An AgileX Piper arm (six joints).
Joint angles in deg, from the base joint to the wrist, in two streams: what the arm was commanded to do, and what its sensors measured. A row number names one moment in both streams.
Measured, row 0:
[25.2, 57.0, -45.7, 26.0, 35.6, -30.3]
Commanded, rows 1 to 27:
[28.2, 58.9, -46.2, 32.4, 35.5, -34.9]
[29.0, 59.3, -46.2, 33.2, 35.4, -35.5]
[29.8, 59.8, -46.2, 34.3, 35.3, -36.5]
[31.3, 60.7, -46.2, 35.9, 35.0, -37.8]
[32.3, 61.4, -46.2, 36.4, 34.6, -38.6]
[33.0, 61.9, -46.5, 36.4, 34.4, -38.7]
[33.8, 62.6, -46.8, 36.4, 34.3, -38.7]
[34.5, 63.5, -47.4, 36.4, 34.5, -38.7]
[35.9, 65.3, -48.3, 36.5, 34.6, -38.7]
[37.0, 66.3, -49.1, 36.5, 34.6, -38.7]
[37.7, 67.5, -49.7, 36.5, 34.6, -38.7]
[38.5, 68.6, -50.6, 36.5, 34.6, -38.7]
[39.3, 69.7, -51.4, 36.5, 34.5, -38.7]
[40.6, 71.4, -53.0, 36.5, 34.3, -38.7]
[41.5, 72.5, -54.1, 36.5, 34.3, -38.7]
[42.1, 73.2, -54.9, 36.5, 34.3, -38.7]
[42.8, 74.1, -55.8, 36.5, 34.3, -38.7]
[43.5, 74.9, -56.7, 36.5, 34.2, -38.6]
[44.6, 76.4, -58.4, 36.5, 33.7, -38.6]
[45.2, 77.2, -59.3, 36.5, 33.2, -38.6]
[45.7, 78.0, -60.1, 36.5, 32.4, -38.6]
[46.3, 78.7, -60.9, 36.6, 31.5, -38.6]
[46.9, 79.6, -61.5, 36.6, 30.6, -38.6]
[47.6, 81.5, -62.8, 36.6, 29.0, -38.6]
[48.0, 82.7, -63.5, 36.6, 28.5, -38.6]
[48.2, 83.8, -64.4, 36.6, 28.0, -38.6]
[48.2, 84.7, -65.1, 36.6, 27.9, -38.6]
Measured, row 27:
[47.4, 81.5, -62.5, 36.3, 29.9, -38.1]
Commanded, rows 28 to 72:
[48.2, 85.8, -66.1, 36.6, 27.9, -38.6]
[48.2, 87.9, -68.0, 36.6, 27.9, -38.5]
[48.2, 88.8, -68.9, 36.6, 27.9, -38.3]
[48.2, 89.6, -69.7, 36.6, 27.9, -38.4]
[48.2, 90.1, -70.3, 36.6, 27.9, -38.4]
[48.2, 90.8, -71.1, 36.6, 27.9, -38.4]
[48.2, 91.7, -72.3, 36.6, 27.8, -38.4]
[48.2, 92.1, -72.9, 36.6, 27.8, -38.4]
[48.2, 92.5, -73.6, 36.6, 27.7, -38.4]
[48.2, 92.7, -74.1, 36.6, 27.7, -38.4]
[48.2, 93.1, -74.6, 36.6, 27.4, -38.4]
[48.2, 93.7, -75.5, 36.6, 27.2, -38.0]
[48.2, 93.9, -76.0, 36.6, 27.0, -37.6]
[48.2, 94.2, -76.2, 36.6, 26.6, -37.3]
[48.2, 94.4, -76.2, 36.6, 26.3, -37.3]
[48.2, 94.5, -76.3, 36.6, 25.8, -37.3]
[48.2, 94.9, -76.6, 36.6, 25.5, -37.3]
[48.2, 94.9, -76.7, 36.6, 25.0, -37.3]
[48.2, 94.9, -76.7, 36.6, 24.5, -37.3]
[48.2, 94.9, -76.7, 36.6, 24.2, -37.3]
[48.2, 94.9, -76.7, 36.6, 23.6, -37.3]
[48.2, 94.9, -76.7, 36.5, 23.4, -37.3]
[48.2, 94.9, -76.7, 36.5, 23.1, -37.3]
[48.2, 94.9, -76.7, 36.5, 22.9, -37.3]
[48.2, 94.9, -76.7, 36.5, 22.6, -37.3]
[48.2, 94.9, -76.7, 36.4, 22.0, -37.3]
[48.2, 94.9, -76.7, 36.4, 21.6, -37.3]
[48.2, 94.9, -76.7, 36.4, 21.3, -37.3]
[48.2, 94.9, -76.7, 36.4, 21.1, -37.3]
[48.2, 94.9, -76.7, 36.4, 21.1, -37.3]
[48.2, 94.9, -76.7, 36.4, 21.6, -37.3]
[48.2, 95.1, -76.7, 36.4, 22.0, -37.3]
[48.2, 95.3, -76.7, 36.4, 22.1, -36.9]
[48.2, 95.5, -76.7, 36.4, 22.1, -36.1]
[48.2, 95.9, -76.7, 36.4, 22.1, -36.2]
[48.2, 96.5, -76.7, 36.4, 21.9, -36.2]
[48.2, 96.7, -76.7, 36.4, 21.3, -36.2]
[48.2, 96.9, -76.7, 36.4, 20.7, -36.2]
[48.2, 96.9, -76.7, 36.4, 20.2, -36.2]
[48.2, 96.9, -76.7, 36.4, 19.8, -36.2]
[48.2, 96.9, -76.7, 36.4, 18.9, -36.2]
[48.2, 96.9, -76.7, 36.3, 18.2, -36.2]
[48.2, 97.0, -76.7, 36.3, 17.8, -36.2]
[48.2, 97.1, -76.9, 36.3, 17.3, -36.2]
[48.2, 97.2, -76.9, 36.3, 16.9, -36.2]
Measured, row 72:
[48.0, 96.9, -76.3, 36.5, 18.9, -36.5]
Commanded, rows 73 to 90:
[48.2, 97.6, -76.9, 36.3, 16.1, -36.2]
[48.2, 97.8, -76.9, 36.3, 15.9, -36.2]
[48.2, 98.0, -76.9, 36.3, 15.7, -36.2]
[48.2, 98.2, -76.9, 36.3, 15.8, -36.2]
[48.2, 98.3, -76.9, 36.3, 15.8, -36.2]
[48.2, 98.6, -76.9, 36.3, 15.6, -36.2]
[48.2, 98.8, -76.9, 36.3, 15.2, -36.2]
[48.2, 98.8, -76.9, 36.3, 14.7, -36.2]
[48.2, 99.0, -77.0, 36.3, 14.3, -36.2]
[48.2, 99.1, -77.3, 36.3, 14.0, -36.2]
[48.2, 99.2, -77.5, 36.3, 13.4, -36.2]
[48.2, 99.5, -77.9, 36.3, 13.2, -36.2]
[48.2, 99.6, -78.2, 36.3, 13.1, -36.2]
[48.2, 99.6, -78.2, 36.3, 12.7, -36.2]
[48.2, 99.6, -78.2, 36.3, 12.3, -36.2]
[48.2, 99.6, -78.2, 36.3, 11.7, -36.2]
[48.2, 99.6, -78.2, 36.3, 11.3, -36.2]
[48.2, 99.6, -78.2, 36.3, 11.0, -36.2]
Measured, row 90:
[48.0, 99.5, -77.7, 36.4, 13.9, -36.5]
